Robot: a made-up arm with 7 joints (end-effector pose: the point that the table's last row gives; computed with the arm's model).
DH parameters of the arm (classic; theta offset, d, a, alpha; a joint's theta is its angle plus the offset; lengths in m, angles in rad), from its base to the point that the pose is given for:
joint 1: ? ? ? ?
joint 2: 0 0.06 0 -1.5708
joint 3: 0 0.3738 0.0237 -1.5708
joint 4: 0 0.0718 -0.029 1.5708
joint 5: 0 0.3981 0 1.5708
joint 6: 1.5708 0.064 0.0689 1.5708
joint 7: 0 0.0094 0 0
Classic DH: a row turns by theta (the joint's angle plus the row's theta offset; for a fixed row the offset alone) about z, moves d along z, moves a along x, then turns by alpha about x.
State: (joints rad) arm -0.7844 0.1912 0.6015 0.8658 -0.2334 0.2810 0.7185
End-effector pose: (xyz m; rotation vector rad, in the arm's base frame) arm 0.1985 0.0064 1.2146 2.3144 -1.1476 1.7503
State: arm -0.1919 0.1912 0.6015 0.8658 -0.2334 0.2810 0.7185
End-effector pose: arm 0.1611 0.1162 1.2146 -2.3417 0.3877 -1.5470
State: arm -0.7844 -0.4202 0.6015 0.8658 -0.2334 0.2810 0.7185
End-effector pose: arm 0.4886 -0.2831 0.9995 -2.4955 1.4078 -0.8992
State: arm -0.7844 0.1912 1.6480 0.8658 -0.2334 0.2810 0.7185
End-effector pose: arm 0.0765 0.3230 1.1546 -2.4144 -0.2351 -1.3087
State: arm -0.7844 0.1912 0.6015 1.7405 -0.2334 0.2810 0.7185
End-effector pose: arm 0.3926 -0.0686 0.8752 2.5829 -1.1854 0.4991
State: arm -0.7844 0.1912 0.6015 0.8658 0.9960 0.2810 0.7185
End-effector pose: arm 0.2551 0.0071 1.1658 -1.8092 0.4521 -0.8202
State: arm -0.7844 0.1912 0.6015 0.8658 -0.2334 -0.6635 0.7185
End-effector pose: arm 0.2254 -0.0187 1.1631 2.5027 -1.4705 0.3990
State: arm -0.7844 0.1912 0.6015 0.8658 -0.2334 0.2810 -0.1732
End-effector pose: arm 0.1985 0.0064 1.2146 2.2520 -0.0326 1.3644
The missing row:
joint 1: 0 0.4578 0 1.5708
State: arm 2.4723 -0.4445 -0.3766 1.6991 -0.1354 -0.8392 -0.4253
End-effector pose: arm -0.2597 0.4944 0.5455 0.6544 1.6735 -0.7572
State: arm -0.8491 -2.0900 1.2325 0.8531 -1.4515 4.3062 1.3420
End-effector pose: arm 0.4898 -0.3016 0.0570 0.7079 -0.1630 -1.8414
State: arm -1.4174 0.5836 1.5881 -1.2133 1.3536 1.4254 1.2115
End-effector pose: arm -0.4591 0.2175 0.9140 -0.1658 -1.3142 -0.0821
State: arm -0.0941 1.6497 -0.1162 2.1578 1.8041 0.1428 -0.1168
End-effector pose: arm -0.1198 -0.0090 0.8516 -1.0371 -0.7490 -0.9904
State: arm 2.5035 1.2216 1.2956 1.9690 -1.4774 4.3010 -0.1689
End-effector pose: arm 0.0199 -0.4109 0.6590 2.1600 1.1714 1.4840
